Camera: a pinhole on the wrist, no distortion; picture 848 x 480 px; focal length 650.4 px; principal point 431.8 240.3 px. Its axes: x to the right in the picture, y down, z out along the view. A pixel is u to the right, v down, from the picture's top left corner.
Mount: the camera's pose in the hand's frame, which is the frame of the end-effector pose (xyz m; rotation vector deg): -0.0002 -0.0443 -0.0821 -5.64 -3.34 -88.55
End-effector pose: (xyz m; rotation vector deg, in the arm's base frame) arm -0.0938 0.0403 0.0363 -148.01 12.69 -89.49
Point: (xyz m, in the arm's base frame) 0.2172 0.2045 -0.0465
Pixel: 706.7 286.1
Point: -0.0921 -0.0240 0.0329
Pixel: outside the picture
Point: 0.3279 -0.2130 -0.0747
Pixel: 150.3 407.4
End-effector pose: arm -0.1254 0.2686 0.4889 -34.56 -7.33 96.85
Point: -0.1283 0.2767 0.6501
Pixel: 556.0 93.6
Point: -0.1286 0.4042 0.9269
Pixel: 720.1 203.0
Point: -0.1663 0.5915 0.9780
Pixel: 715.4 389.8
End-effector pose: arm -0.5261 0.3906 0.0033 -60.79 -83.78 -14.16
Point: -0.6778 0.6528 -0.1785
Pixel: 248.4 126.1
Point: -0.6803 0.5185 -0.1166
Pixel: 373.1 69.1
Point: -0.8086 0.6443 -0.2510
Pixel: 375.3 26.6
